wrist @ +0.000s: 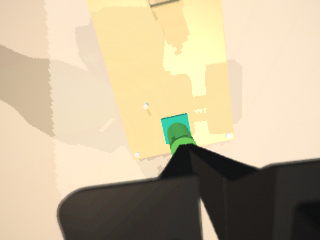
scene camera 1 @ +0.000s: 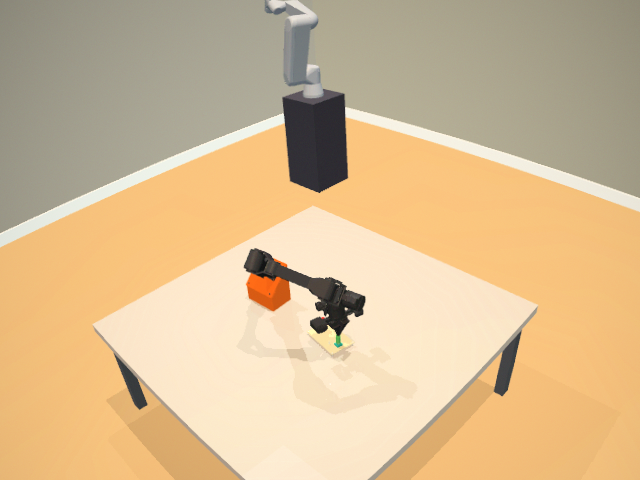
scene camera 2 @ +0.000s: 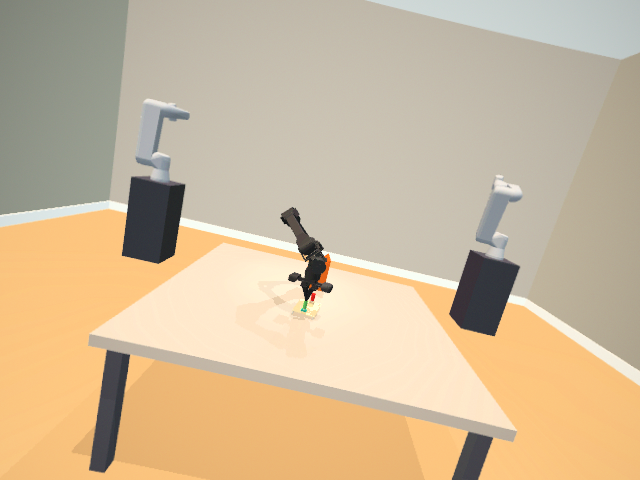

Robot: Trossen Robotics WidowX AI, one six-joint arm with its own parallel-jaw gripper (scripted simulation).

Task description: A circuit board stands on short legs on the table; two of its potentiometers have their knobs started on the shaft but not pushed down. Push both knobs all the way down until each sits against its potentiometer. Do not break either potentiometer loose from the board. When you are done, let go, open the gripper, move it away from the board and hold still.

Observation:
In view: the gripper (scene camera 1: 338, 335).
The gripper also shows in the wrist view (wrist: 185, 150).

